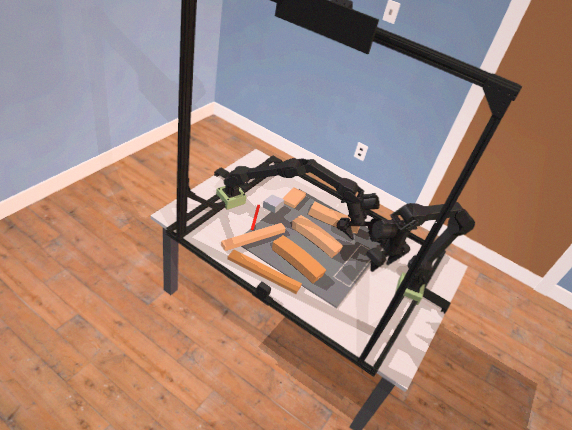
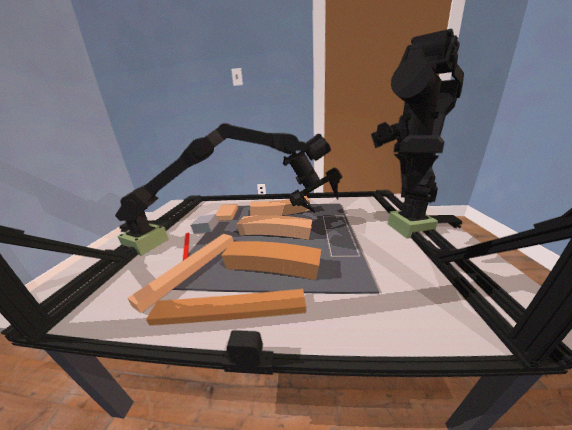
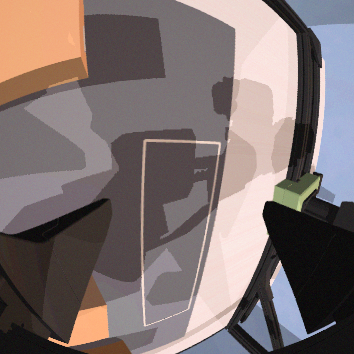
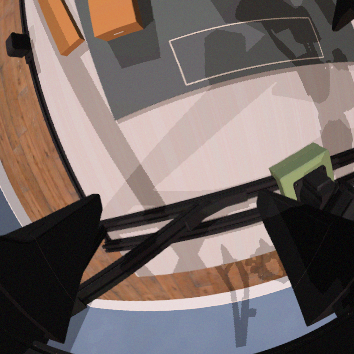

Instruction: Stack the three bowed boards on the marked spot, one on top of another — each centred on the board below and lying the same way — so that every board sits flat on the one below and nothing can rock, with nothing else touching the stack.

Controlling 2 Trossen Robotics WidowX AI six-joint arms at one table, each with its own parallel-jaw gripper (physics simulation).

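Frame: origin at the left arm's base, x left, y back, z up, level; metres.
Seen in the pictures: left gripper, fingertip midpoint: [image 1: 362, 240] [image 2: 326, 206] [image 3: 189, 208] [image 4: 313, 9]; right gripper, fingertip midpoint: [image 1: 379, 267] [image 2: 406, 187] [image 4: 180, 199]; left arm's base, origin of the base link: [image 1: 231, 191] [image 2: 141, 231]; right arm's base, origin of the base link: [image 1: 412, 284] [image 2: 413, 215] [image 3: 305, 210] [image 4: 312, 189].
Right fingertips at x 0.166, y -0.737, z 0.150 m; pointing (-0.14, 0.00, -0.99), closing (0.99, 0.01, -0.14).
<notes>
Pixels of each thing's top centre, then the offset from my right fingertips to it. Level surfaces: height alone.
- dark mat, its level: dz -0.194 m
- darker orange front board, middle of its top: [image 2: 269, 249] [image 1: 299, 253] dx -0.123, dy +0.283, dz -0.141 m
- paler middle board, middle of its top: [image 2: 273, 219] [image 1: 317, 231] dx +0.033, dy +0.353, dz -0.144 m
- back board, middle of its top: [image 2: 279, 200] [image 1: 335, 213] dx +0.184, dy +0.405, dz -0.142 m
- small orange block, middle of its top: [image 2: 226, 209] [image 1: 294, 196] dx +0.108, dy +0.612, dz -0.174 m
- grey block, middle of its top: [image 2: 203, 218] [image 1: 274, 200] dx -0.012, dy +0.613, dz -0.156 m
- red stick, middle of its top: [image 2: 186, 243] [image 1: 255, 215] dx -0.127, dy +0.586, dz -0.187 m
Three bowed boards lie apart on the dark mat [image 1: 337, 296] [image 2: 360, 282]: a darker orange front board [image 1: 299, 259] [image 2: 271, 257], a paler middle board [image 1: 317, 236] [image 2: 275, 226] and a back board [image 1: 327, 215] [image 2: 272, 207], partly hidden by the left gripper. The marked spot [image 1: 342, 281] [image 2: 345, 256] [image 3: 143, 225] [image 4: 178, 63] is a thin pale outline at the mat's right, with no board on it. My left gripper [image 2: 325, 204] [image 3: 189, 208] is open and empty above the mat near the back board. My right gripper [image 4: 180, 199] is open and empty, raised right of the mat.
Two long orange bars, one [image 1: 252, 236] [image 2: 180, 272] slanting and one [image 1: 264, 271] [image 2: 227, 306] near the front edge, lie left and front. A small orange block [image 1: 294, 197] [image 2: 227, 212], a grey block [image 1: 273, 203] [image 2: 204, 223] and a red stick [image 1: 255, 218] [image 2: 186, 246] lie back left.
</notes>
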